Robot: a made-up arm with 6 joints.
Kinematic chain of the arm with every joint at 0, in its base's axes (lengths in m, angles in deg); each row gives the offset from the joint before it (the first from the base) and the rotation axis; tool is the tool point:
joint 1: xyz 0 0 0.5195 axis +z
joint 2: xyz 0.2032 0 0 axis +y
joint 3: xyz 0 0 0.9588 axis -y
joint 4: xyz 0 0 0.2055 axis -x
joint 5: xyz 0.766 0 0 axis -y
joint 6: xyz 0.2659 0 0 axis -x
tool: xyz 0 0 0
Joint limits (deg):
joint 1: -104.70..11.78
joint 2: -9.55..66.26
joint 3: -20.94..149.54
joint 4: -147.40..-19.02
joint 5: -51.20..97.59
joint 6: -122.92..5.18
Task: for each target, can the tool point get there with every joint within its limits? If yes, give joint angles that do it. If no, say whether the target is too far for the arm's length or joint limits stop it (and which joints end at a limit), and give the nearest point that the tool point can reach.
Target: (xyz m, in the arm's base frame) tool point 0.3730 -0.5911 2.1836
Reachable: yes | joints -35.77 29.34 108.31 -94.94 80.87 -61.29
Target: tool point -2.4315 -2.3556 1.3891
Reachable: no: too far | nearest point -0.7218 -1.8601 1.1457 | short by 1.797 m
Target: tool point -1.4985 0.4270 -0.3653
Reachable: no: joint limits stop it (at a limit: joint 2, joint 3, joint 4) | nearest point -0.8150 0.2322 1.3150 | short by 1.824 m
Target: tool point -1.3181 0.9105 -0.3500
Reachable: no: joint limits stop it (at a limit: joint 2, joint 3, joint 4) | nearest point -0.7019 0.4848 1.3175 | short by 1.828 m
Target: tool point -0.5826 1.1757 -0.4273
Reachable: no: joint limits stop it (at a limit: joint 2, joint 3, joint 4) | nearest point -0.3623 0.7312 1.3039 | short by 1.801 m
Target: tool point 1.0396 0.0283 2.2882
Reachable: yes | joints -3.66 32.61 96.98 -51.78 -26.94 -15.66
